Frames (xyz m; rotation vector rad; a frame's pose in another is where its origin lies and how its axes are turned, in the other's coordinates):
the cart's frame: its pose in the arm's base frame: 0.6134 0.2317 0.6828 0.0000 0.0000 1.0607
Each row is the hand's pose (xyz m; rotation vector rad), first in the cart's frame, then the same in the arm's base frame.
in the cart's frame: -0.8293 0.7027 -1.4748 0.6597 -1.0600 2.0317
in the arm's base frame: -0.4048 -0.1489 -0.7920 -1.2869 0.6761 -2.5990
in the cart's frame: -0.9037 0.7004 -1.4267 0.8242 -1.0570 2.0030
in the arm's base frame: -0.4391 -0.2150 -0.7439 -1.4402 0.5722 -2.5375
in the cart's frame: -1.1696 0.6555 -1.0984 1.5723 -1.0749 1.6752
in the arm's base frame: -0.5297 -0.4690 -0.4156 -2.1620 0.1501 -2.1000
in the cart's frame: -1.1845 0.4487 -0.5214 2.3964 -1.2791 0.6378
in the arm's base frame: -0.3565 -0.5829 0.1614 2.9402 0.1179 0.8674
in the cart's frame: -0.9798 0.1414 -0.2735 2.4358 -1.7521 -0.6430
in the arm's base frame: 0.0116 -0.5543 0.4093 2.8150 -0.2632 -0.4693
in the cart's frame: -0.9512 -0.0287 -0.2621 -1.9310 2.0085 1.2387
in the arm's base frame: 0.1740 -0.6124 0.4207 2.5026 -0.7053 -1.0637
